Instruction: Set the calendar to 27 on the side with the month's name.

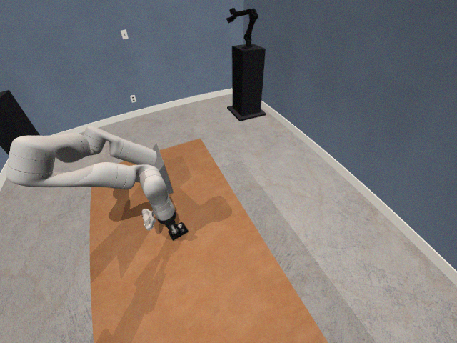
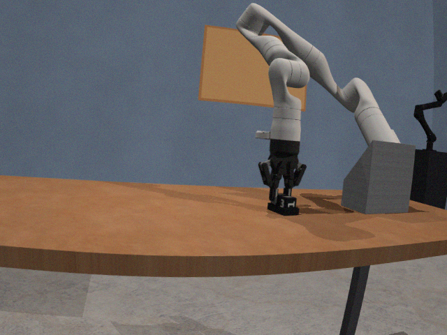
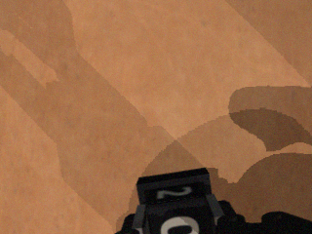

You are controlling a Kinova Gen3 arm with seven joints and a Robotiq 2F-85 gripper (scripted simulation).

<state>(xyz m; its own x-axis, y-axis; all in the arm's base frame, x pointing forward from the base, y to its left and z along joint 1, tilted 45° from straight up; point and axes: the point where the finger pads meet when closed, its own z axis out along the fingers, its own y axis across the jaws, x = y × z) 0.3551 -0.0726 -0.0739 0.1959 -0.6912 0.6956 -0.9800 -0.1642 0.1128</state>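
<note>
Now: the black tray 20 mm to the left of my hand and 30 mm below it.
</note>
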